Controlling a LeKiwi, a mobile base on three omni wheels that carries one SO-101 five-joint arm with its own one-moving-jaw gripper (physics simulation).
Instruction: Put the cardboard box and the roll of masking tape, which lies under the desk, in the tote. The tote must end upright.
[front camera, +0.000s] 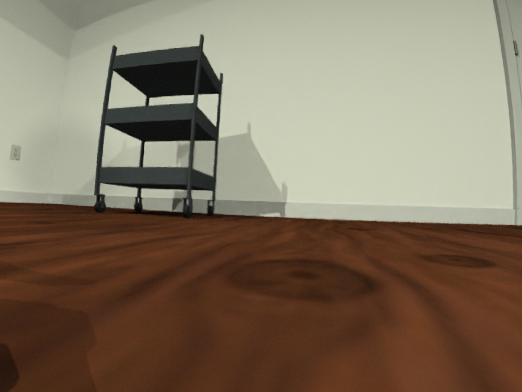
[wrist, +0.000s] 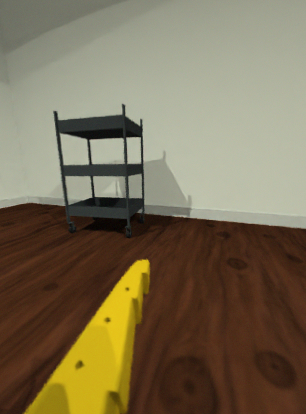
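Note:
My gripper is fully open: one notched yellow jaw shows in the wrist view, reaching up from the lower left, and the moving jaw is out of the picture. The jaw is over the wooden floor, with no object at its tip. The cardboard box, the roll of masking tape, the blue tote and the desk do not show in either view.
A dark grey three-tier cart stands on casters left of centre, near the far wall, and casts a shadow on it. A wall outlet is at the left. A door frame rises at the right edge.

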